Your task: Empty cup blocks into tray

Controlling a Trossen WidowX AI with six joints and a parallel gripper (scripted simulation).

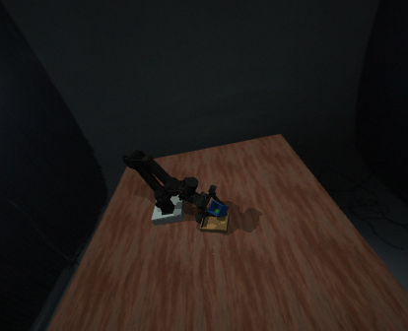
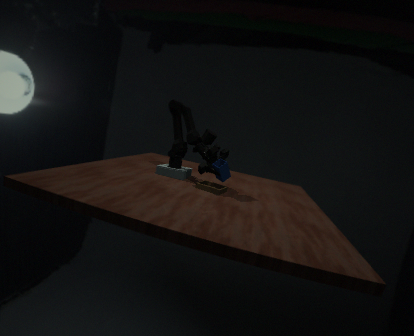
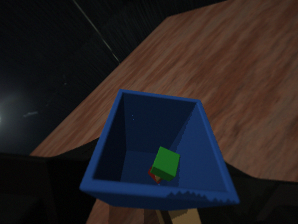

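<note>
Now: gripper tip 30 mm past the green block, 10 mm to the right of it and 10 mm above it. Also, from my gripper tip: blue cup: 20 mm to the left, 10 mm below, 10 mm behind.
</note>
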